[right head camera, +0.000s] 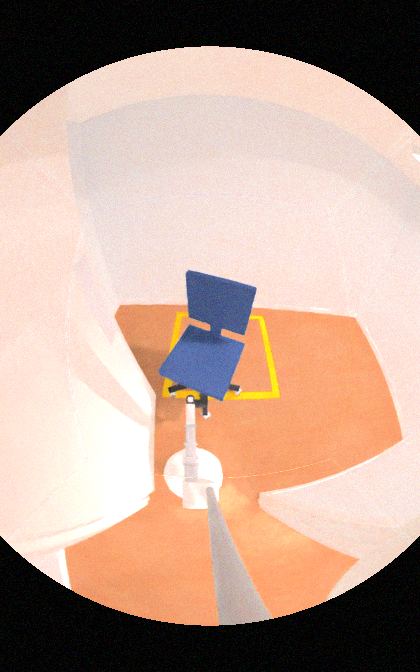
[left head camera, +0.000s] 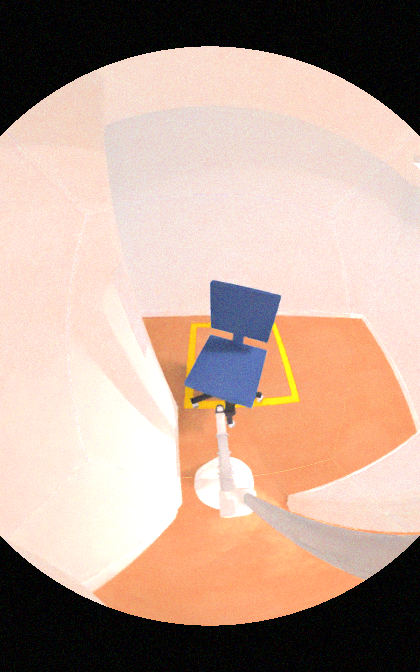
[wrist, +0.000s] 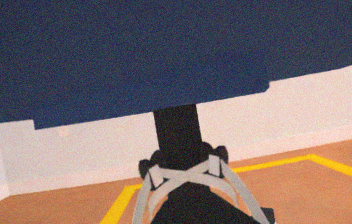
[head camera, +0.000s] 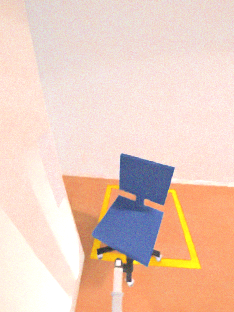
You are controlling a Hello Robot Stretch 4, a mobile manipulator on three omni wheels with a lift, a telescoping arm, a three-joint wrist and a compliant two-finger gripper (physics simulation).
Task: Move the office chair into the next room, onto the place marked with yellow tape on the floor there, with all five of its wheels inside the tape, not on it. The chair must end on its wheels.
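Frame: origin at the robot's base, x back, y up, z left, level; centimetres.
Seen in the pictures: gripper, between the fingertips: [wrist: 182,158].
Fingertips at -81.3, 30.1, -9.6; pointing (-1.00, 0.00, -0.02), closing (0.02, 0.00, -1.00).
A point is followed by its place in that frame, as x, y, z.
The blue office chair [head camera: 132,225] @(-77.2, 44.2, -11.0) [left head camera: 230,367] @(-78.1, 44.3, -10.7) [right head camera: 206,357] stands upright, its seat over the front left of the yellow tape outline [head camera: 184,225] @(-107.8, -2.7, -80.5) [left head camera: 286,362] @(-107.3, -2.6, -81.2) [right head camera: 270,357] [wrist: 272,164] @(-167.4, -2.7, -61.0). One wheel [head camera: 130,283] @(-46.9, 4.5, -11.0) [left head camera: 231,424] @(-47.1, 4.5, -11.2) [right head camera: 206,415] is on the near side of the front tape, outside it. Two other wheels show close to the front tape, one near its left corner; whether they touch it is unclear. The remaining wheels are hidden under the seat. In the wrist view my gripper [wrist: 182,158] @(-81.3, 30.1, -9.6) is shut on the chair's black column [wrist: 178,127] @(-77.8, 34.1, -9.6), below the seat; the head views hide the fingers.
A white wall [head camera: 45,240] @(-38.8, 89.6, 33.3) [left head camera: 160,425] @(-34.9, 56.9, 33.3) [right head camera: 135,425] stands close on the left of the arm and chair. The back wall [head camera: 145,100] @(-190.7, 127.4, -27.7) is behind the tape. Another wall end [left head camera: 350,495] @(24.5, 62.2, -61.9) [right head camera: 325,500] is right of my round base [left head camera: 202,482] @(-1.6, 18.7, 14.3) [right head camera: 172,472].
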